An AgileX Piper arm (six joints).
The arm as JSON. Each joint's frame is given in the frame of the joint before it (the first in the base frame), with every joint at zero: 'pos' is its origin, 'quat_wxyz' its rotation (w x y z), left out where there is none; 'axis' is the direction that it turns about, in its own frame. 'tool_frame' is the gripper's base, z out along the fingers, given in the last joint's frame.
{
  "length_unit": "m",
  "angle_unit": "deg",
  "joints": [
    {
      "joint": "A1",
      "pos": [
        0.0,
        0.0,
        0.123
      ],
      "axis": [
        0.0,
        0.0,
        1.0
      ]
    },
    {
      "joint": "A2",
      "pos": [
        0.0,
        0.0,
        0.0
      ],
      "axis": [
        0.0,
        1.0,
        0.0
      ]
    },
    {
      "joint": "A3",
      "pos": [
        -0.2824,
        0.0,
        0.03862
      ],
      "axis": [
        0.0,
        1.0,
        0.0
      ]
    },
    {
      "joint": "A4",
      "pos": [
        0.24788,
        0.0,
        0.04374
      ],
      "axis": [
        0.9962,
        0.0,
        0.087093
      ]
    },
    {
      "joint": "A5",
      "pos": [
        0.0,
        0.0,
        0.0
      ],
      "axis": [
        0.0,
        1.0,
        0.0
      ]
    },
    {
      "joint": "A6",
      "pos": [
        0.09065,
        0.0,
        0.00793
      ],
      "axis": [
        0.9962,
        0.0,
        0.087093
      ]
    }
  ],
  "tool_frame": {
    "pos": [
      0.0,
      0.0,
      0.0
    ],
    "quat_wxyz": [
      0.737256,
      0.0,
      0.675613,
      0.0
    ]
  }
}
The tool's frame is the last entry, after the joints.
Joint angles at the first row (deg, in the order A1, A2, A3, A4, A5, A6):
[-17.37, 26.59, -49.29, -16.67, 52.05, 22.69]
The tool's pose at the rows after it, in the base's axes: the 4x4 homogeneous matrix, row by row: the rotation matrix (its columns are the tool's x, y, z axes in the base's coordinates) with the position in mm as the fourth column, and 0 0 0 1 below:
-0.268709, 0.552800, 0.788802, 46.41; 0.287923, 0.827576, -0.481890, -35.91; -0.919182, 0.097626, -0.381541, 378.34; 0, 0, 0, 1
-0.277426, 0.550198, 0.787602, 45.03; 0.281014, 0.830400, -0.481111, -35.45; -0.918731, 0.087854, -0.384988, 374.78; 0, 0, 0, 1
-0.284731, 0.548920, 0.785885, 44.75; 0.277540, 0.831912, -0.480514, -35.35; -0.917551, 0.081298, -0.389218, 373.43; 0, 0, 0, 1
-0.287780, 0.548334, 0.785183, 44.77; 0.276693, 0.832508, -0.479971, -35.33; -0.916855, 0.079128, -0.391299, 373.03; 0, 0, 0, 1
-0.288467, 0.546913, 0.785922, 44.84; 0.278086, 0.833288, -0.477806, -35.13; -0.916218, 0.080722, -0.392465, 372.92; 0, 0, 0, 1
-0.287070, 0.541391, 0.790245, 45.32; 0.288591, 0.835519, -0.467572, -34.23; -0.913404, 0.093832, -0.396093, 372.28; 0, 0, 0, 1
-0.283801, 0.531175, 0.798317, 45.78; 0.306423, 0.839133, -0.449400, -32.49; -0.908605, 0.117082, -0.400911, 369.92; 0, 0, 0, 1
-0.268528, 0.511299, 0.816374, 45.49; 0.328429, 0.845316, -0.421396, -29.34; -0.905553, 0.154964, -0.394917, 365.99; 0, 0, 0, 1
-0.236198, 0.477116, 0.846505, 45.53; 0.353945, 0.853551, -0.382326, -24.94; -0.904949, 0.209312, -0.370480, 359.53; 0, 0, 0, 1
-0.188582, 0.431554, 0.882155, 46.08; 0.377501, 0.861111, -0.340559, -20.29; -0.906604, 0.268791, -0.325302, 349.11; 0, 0, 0, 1
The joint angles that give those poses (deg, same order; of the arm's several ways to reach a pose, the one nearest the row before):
[-17.38, 25.19, -47.59, -16.62, 51.64, 22.01]
[-17.36, 24.56, -46.80, -16.60, 51.70, 21.44]
[-17.37, 24.42, -46.56, -16.54, 51.85, 21.03]
[-17.37, 24.41, -46.50, -16.51, 51.93, 20.89]
[-17.38, 24.41, -46.50, -16.32, 51.97, 20.82]
[-17.37, 24.39, -46.42, -15.49, 51.96, 20.88]
[-17.37, 24.11, -45.94, -14.04, 51.78, 21.01]
[-17.36, 23.19, -44.87, -11.80, 50.85, 21.18]
[-17.36, 21.61, -42.79, -8.64, 48.39, 21.36]
[-17.38, 19.30, -39.31, -5.07, 44.14, 21.38]

